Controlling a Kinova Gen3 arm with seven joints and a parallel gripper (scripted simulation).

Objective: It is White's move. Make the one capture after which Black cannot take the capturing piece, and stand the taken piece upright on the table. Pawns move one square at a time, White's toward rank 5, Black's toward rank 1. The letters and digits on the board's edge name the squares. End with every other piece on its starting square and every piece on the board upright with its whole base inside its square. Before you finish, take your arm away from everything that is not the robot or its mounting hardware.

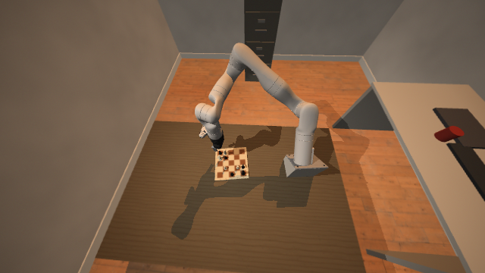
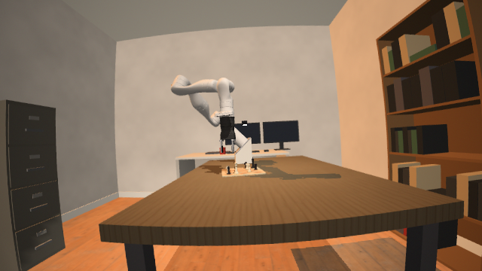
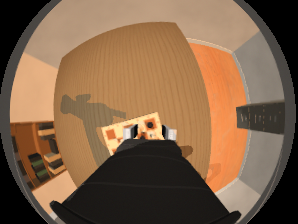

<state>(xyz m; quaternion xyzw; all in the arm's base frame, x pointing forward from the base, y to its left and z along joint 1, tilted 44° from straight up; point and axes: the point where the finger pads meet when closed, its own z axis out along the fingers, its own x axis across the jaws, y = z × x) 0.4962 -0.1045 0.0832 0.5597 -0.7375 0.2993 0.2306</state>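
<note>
Now: the black chess piece 110 mm below my hand. From my hand the other things lie so: small chessboard: 80 mm behind, 70 mm to the left, 130 mm below.
</note>
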